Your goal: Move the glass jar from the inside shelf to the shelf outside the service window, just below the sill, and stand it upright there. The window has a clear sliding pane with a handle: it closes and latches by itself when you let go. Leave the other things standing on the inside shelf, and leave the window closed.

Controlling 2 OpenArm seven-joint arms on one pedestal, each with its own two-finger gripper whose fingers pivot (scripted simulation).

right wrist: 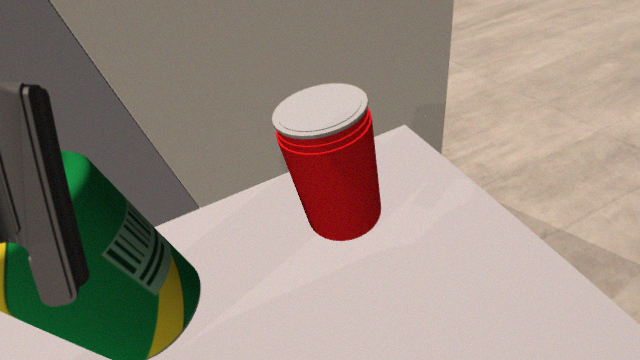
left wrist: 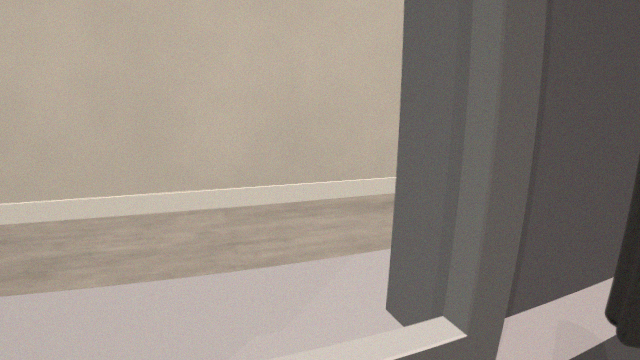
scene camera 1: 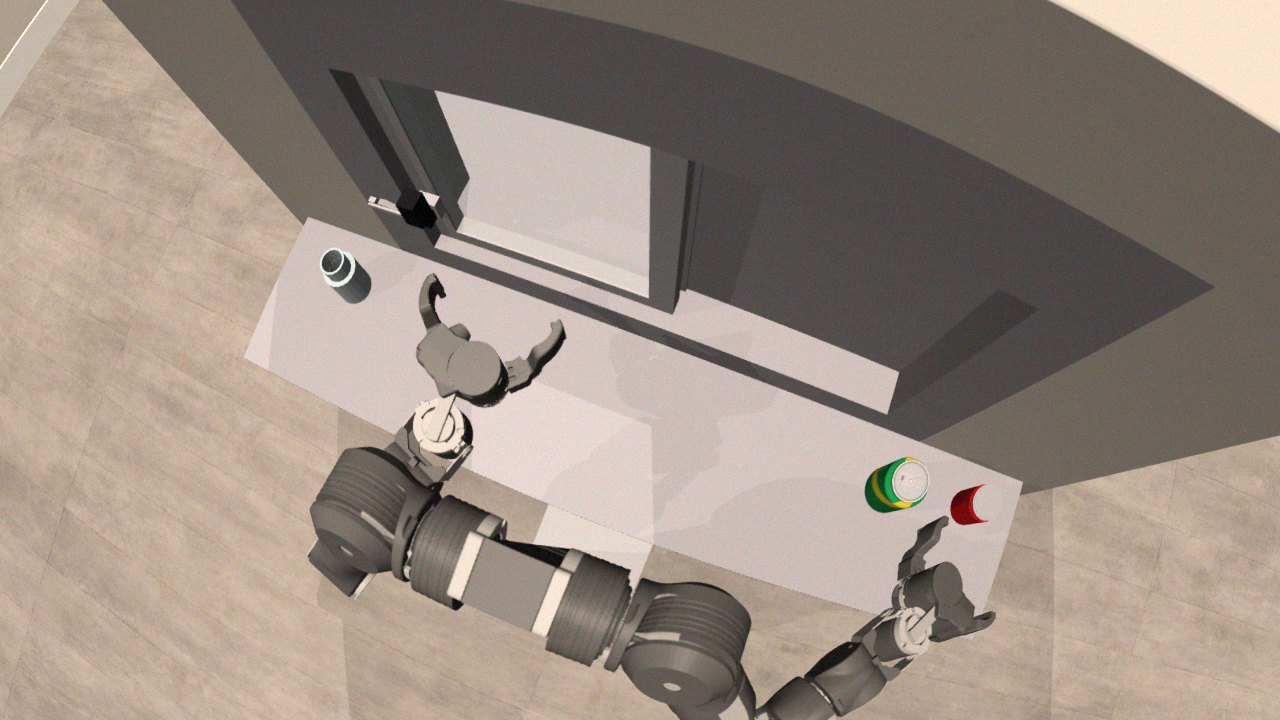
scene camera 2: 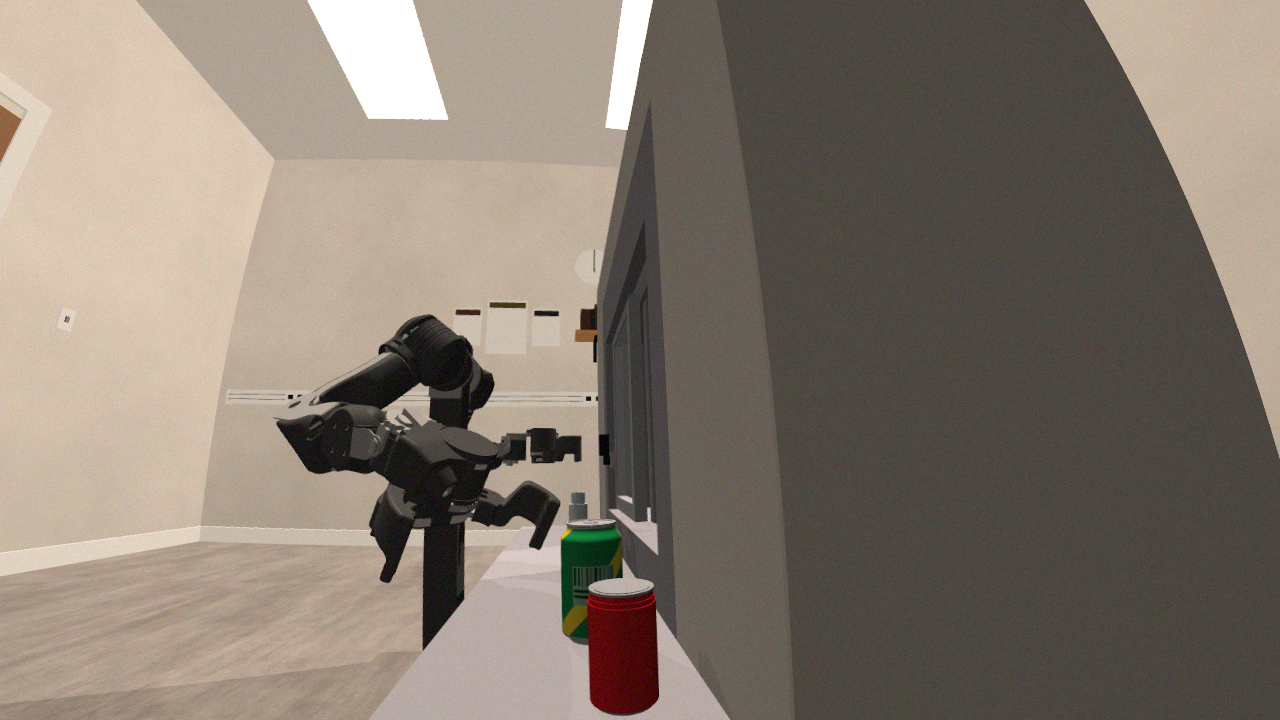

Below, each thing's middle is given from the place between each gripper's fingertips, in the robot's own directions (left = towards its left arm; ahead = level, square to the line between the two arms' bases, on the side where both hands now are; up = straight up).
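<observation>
Taking the red can [scene camera 2: 622, 627], my right gripper [scene camera 2: 487, 538] is 10 cm short of it, 2 cm to the left of it and 7 cm above it. There's also the black handle [scene camera 1: 412, 205], which is 83 cm to the left of my right hand, 16 cm ahead of it and 10 cm above it. The glass jar [scene camera 1: 350, 280] is 94 cm to the left of that same right hand, 9 cm ahead of it and 7 cm below it.
For the black handle, my left hand [scene camera 1: 497, 302] is 60 mm short of it and 180 mm to the right of it. Counting from my left hand, the red can is 670 mm to the right of it and 180 mm below it, and the glass jar is 290 mm to the left of it, 10 mm behind it and 180 mm below it.
</observation>
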